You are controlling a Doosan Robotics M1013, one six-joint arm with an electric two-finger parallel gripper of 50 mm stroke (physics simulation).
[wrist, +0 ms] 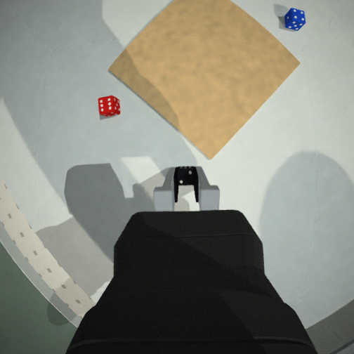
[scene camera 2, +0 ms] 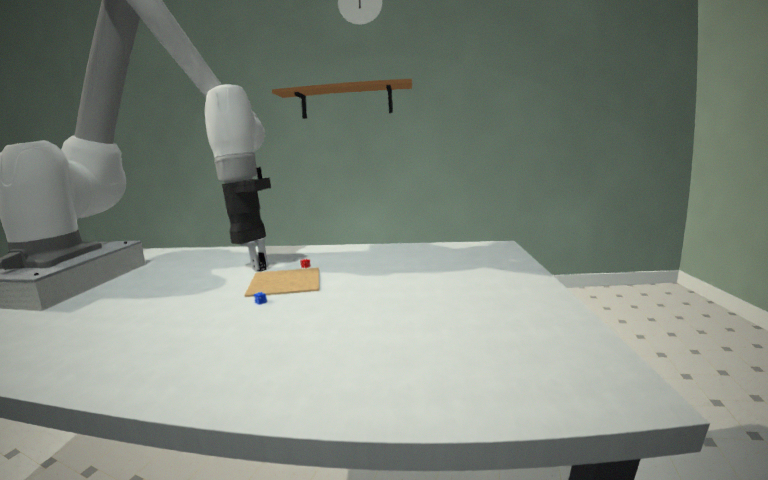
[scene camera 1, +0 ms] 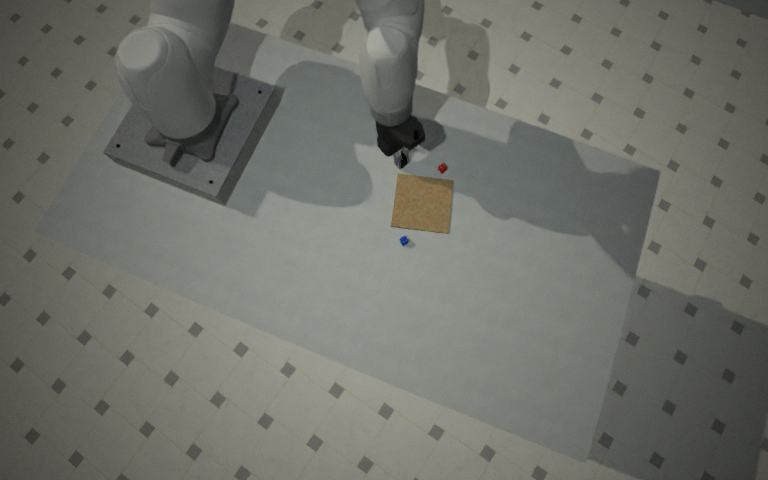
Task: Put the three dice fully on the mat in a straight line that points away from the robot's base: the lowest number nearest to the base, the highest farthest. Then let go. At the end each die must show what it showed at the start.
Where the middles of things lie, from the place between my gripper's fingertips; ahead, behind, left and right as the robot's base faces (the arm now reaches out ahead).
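You'll find the tan square mat [scene camera 1: 421,203] 90 mm to the right of my hand and 80 mm ahead of it.
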